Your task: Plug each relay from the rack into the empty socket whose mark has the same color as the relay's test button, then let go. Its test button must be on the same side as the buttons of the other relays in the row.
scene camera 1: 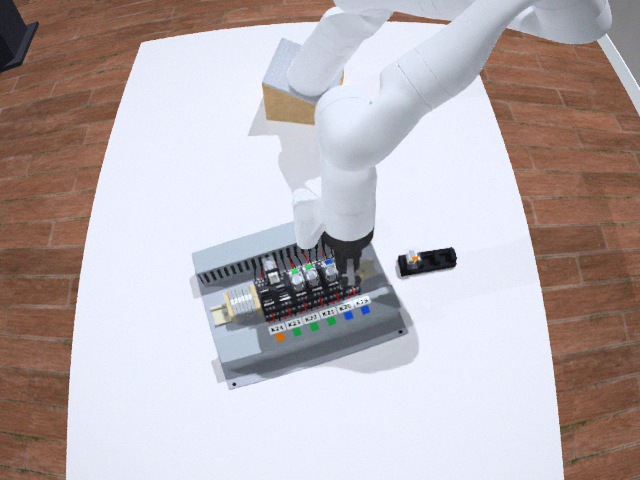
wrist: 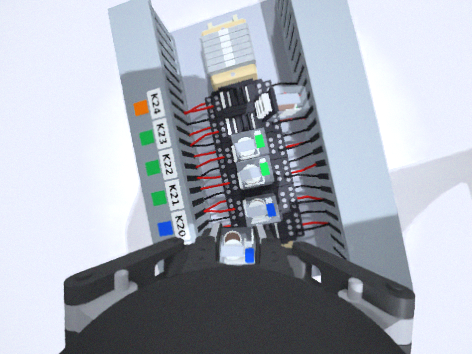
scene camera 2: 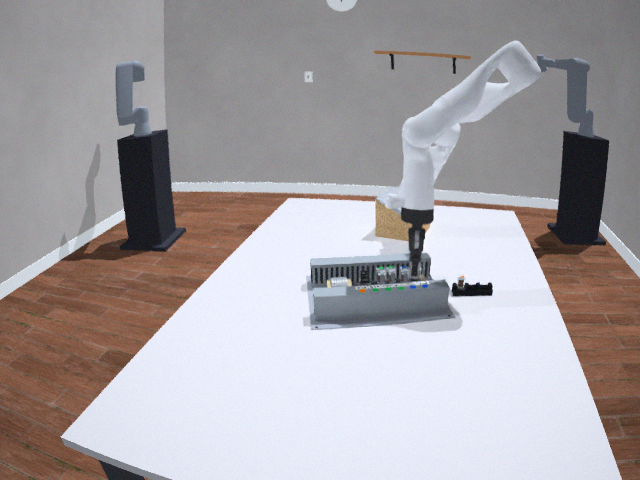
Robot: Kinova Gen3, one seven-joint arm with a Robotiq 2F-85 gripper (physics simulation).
In view: my gripper [scene camera 1: 345, 278], a black rack [scene camera 1: 433, 260] and a grey panel [scene camera 1: 384, 332].
My gripper shows as well in the wrist view [wrist: 237, 234] and in scene camera 2 [scene camera 2: 414, 275]. The grey panel is seen too in scene camera 2 [scene camera 2: 438, 315].
